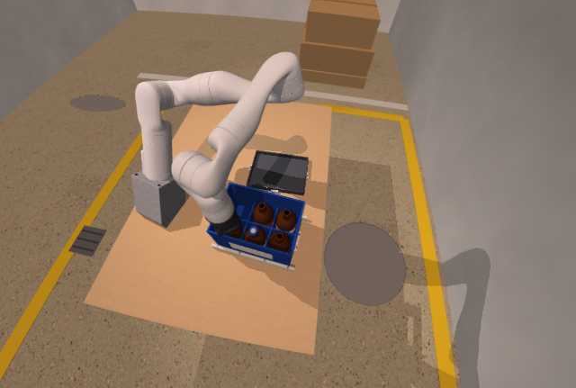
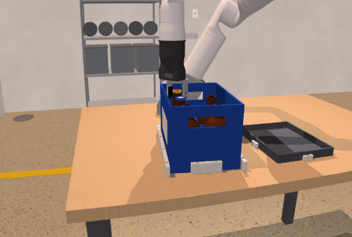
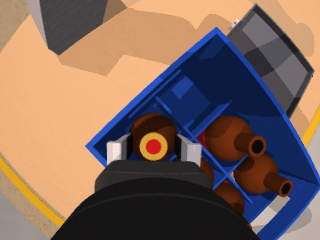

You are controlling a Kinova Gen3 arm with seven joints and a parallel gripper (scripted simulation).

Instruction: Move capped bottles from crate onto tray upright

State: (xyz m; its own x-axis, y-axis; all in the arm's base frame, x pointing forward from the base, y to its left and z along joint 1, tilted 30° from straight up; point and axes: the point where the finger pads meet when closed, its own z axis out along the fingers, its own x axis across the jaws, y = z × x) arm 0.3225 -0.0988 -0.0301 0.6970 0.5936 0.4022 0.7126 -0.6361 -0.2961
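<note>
The blue crate is 9 cm ahead of my hand, 7 cm below it and 5 cm to the left of it. From my hand the other things lie so: dark tray 33 cm to the left, 14 cm below, 7 cm ahead.
</note>
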